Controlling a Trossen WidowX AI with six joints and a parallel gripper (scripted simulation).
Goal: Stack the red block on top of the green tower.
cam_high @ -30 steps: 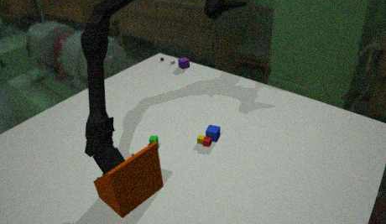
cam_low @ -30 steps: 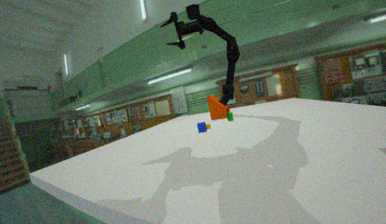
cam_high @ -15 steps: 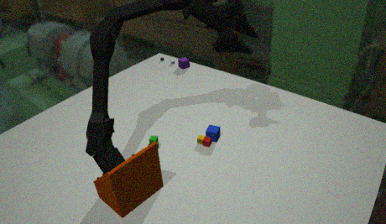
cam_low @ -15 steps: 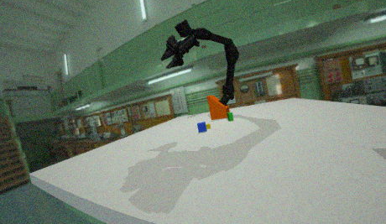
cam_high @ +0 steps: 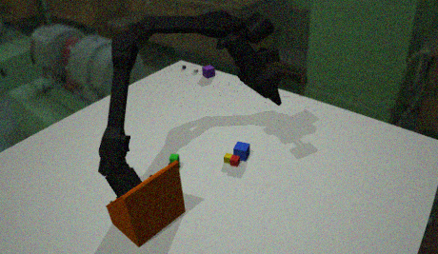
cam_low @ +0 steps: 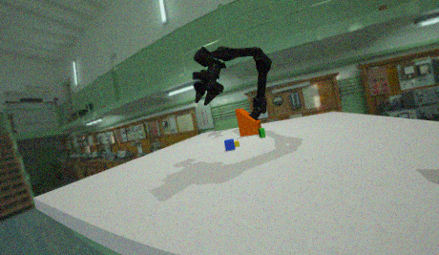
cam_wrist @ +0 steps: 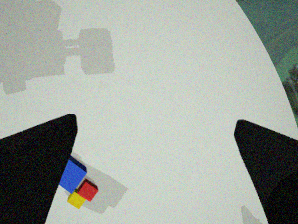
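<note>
The red block is 70 mm behind my gripper tip, 80 mm to the left of it and 210 mm below it. Also, from my gripper tip: green block: 210 mm behind, 200 mm to the left, 190 mm below; blue block: 30 mm behind, 90 mm to the left, 200 mm below; small yellow block: 80 mm behind, 100 mm to the left, 210 mm below.
</note>
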